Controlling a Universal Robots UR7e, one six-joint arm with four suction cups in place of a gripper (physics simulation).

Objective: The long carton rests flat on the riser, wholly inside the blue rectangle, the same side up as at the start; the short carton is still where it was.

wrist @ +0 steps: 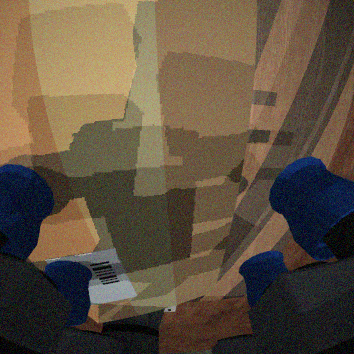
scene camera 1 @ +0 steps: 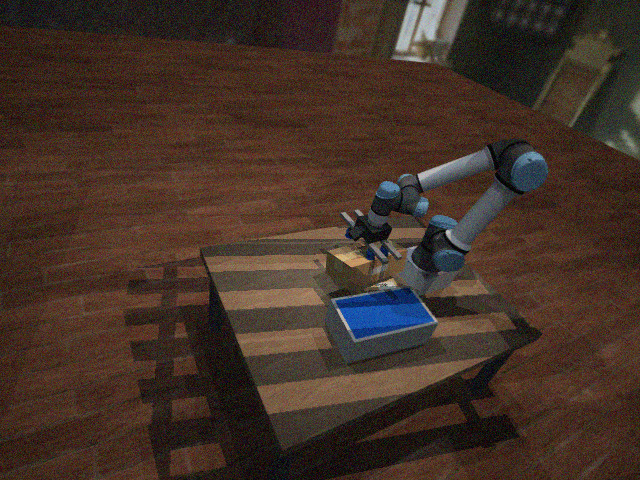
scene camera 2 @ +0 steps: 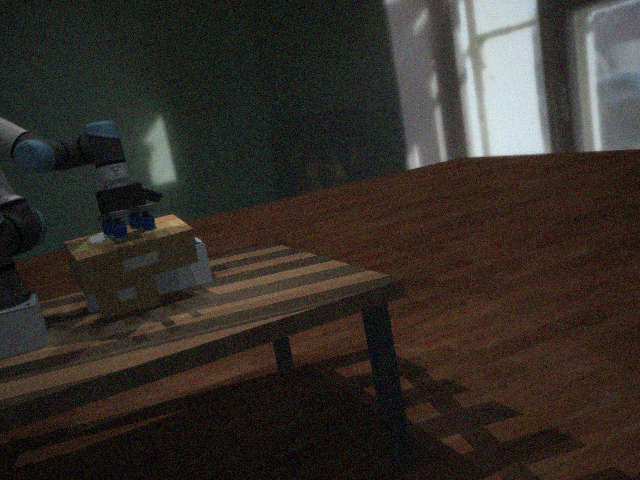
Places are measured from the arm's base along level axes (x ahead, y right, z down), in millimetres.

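Where they show: hand, its tool point: [wrist: 166,238] [scene camera 1: 365,245] [scene camera 2: 130,232]; arm's base, origin of its link: [scene camera 1: 427,260].
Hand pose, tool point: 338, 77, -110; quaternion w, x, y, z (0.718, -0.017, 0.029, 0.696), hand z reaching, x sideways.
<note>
Things, the pixels of their top centre, and the offset from my tool point, as dx, dy, dz. "*": a spot on its surface instead. Level surfaces: height alone.
- long carton, centre of its top: [wrist: 103,258] [scene camera 2: 126,227] [scene camera 1: 371,248] -1, -34, -14
- grey barcode label, a spot on its surface: [wrist: 105,277] * -50, -48, +1
- grey riser, centre of its top: [scene camera 2: 141,252] [scene camera 1: 385,310] +60, -254, +98
- blue rectangle, centre of its top: [scene camera 1: 385,310] +60, -254, +98
- pale sliver, a spot on its surface: [scene camera 1: 385,285] * -47, -131, +118
- striped wooden table, height of its surface: dz +218
The long carton [scene camera 1: 352,267] [scene camera 2: 132,267] [wrist: 147,105] is brown cardboard with a grey barcode label [wrist: 105,277] on its top. It hangs slightly tilted a little above the table, just behind the riser. My suction gripper [scene camera 1: 371,245] [scene camera 2: 125,224] [wrist: 165,239] sits on its top and holds it. In the wrist view the two left cups are on the carton and the two right cups are past its edge. The grey riser [scene camera 1: 385,343] [scene camera 2: 191,273] carries the blue rectangle [scene camera 1: 385,311], which is bare. The short carton is almost wholly hidden behind the long one; a pale sliver [scene camera 1: 385,285] shows.
The striped wooden table [scene camera 1: 294,381] [scene camera 2: 280,290] bears everything. The arm's base [scene camera 1: 425,278] stands right behind the riser's far right corner. Around the table is wooden floor.
</note>
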